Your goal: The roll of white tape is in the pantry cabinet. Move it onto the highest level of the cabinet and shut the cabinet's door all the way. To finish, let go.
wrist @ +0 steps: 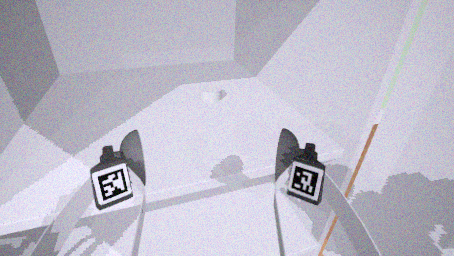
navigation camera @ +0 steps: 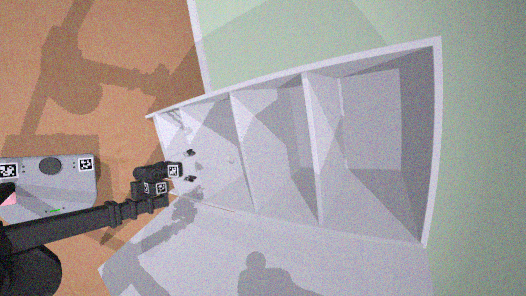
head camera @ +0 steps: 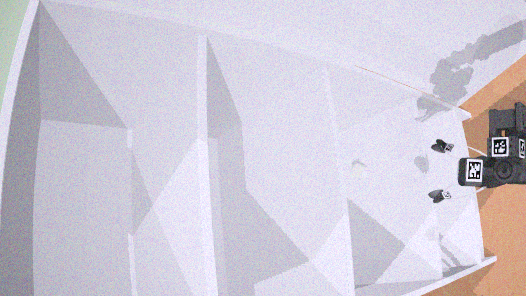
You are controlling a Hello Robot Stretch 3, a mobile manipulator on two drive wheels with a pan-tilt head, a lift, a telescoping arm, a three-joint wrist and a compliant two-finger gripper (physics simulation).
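Seen in the pictures: gripper, fingertip midpoint: (navigation camera: 194,165) (head camera: 432,171); robot's base, origin of the base link: (navigation camera: 50,165).
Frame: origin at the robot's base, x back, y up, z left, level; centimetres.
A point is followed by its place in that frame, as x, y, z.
The roll of white tape (head camera: 359,167) @(3.9, 43.9, -84.1) (navigation camera: 231,160) @(3.9, 43.9, -84.6) (wrist: 215,95) is small and pale. It rests on a low shelf surface inside the white pantry cabinet (head camera: 201,100) @(11.5, 107.0, -61.0) (navigation camera: 311,150) @(-3.2, 106.0, -57.0), towards the back. My gripper (head camera: 440,171) @(2.6, 53.5, -49.8) (navigation camera: 190,165) @(2.6, 53.5, -49.8) (wrist: 211,148) @(2.6, 53.5, -49.8) is open, with nothing between its fingers. It is at the low part of the cabinet, in front of the tape and apart from it; the tape shows beyond the fingertips in the wrist view. The cabinet's door (head camera: 300,25) @(28.8, 90.1, -57.0) (navigation camera: 360,260) @(29.8, 121.9, -55.0) (wrist: 420,150) stands wide open. The highest level is at the left in the head view and holds no tape.
Shelf boards and side walls bound the gripper's surroundings. My mobile base (navigation camera: 75,187) @(10.3, 16.0, -8.2) stands on the orange floor (navigation camera: 125,30) @(-82.3, 0.1, -34.4), and my arm (navigation camera: 75,225) @(10.3, 72.5, -3.7) reaches from it beside the open door. A green surface (navigation camera: 480,150) @(0.9, 174.5, -115.4) lies beyond the cabinet.
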